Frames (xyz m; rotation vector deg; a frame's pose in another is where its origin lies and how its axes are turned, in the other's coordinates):
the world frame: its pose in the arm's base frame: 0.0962 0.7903 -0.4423 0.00 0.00 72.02
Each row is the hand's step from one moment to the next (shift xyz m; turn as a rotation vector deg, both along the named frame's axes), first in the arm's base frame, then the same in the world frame.
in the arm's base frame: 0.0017 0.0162 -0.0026 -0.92 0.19 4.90
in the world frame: 0.0159 0.0034 -0.0026 -0.10 0.93 4.90
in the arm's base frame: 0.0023 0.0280 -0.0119 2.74 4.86 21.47
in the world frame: 0.0273 0.0065 -0.0119 5.47 -1.11 21.47
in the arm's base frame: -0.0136 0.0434 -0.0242 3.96 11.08 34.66
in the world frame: 0.0371 0.0263 -0.0242 11.76 -0.35 34.66
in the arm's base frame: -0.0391 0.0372 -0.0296 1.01 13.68 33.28
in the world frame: 0.0233 0.0487 -0.0296 13.32 3.26 33.28
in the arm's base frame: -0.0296 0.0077 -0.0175 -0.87 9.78 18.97
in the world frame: -0.0018 0.0305 -0.0175 9.03 3.85 18.97
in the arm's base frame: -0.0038 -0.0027 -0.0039 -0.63 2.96 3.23
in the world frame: -0.0037 0.0028 -0.0039 2.62 1.51 3.23
